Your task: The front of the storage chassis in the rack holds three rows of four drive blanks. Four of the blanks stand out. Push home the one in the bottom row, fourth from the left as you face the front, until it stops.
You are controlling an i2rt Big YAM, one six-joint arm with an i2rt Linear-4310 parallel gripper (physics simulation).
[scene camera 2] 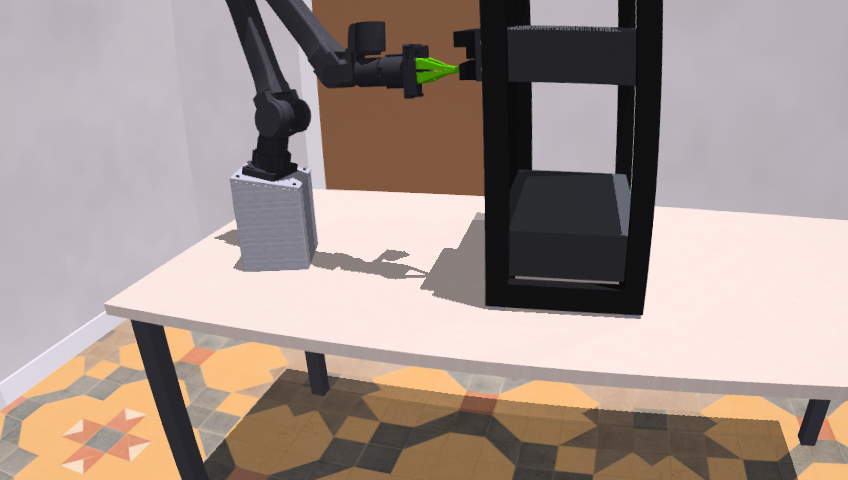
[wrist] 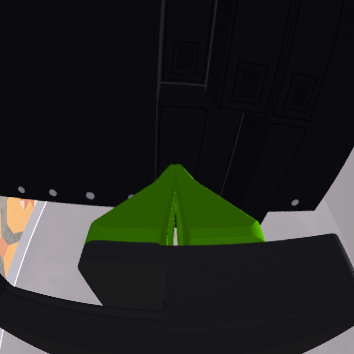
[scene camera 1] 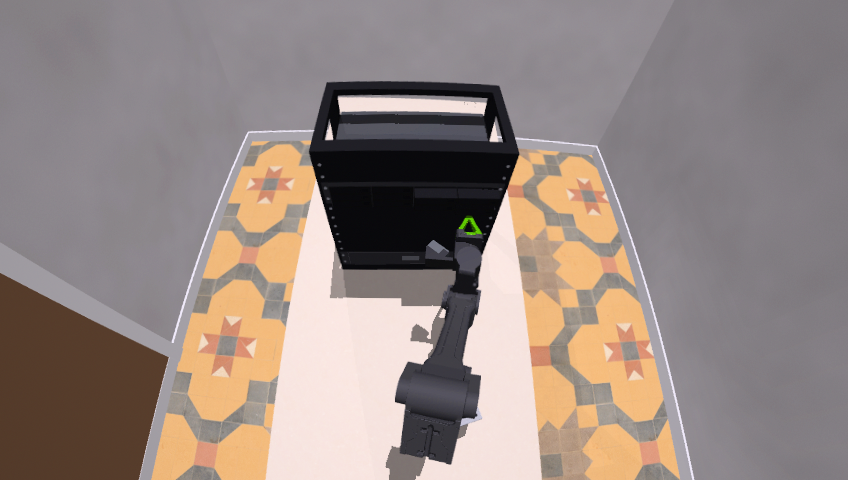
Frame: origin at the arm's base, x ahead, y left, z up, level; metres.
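Where they show: gripper, fingertip midpoint: (wrist: 174,173) (scene camera 1: 469,216); arm's base, link origin: (scene camera 2: 270,172).
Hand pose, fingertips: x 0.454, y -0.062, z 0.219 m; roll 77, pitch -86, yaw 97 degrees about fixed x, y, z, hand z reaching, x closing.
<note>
Things, the pixels of their centre, and the offset from my fingertips. "pt": a spot on its surface instead. Level surfaces: height alone.
- bottom-row fourth blank, body centre: (wrist: 175,130) (scene camera 1: 472,195) dx +0.071, dy -0.015, dz +0.002 m
- lower dark block, surface spot: (scene camera 2: 470,70) pt dx +0.032, dy -0.069, dz +0.005 m
- upper block, surface spot: (scene camera 2: 465,39) pt dx +0.025, dy -0.070, dz +0.059 m
- pale table, surface height: dz -0.424 m
The storage chassis (scene camera 2: 571,54) sits in the black rack (scene camera 2: 498,196) (scene camera 1: 413,146). The bottom-row fourth blank (wrist: 180,132) is dark and lies under the fingertips in the wrist view. In scene camera 2, a lower dark block (scene camera 2: 470,70) stands out from the chassis front, with an upper block (scene camera 2: 465,39) above it. My gripper (scene camera 1: 469,218) (scene camera 2: 457,69) (wrist: 174,173) is shut and empty. Its green tips are right at the lower block's front face; whether they press on it cannot be told. In scene camera 1, the arm hides the target blank.
Top-row blanks (scene camera 1: 436,193) (scene camera 1: 479,193) stand out at the upper right of the chassis front. A larger dark unit (scene camera 2: 568,255) sits low in the rack. The rack stands on a pale table (scene camera 2: 380,333). The arm's grey pedestal (scene camera 2: 270,226) stands in front of the rack.
</note>
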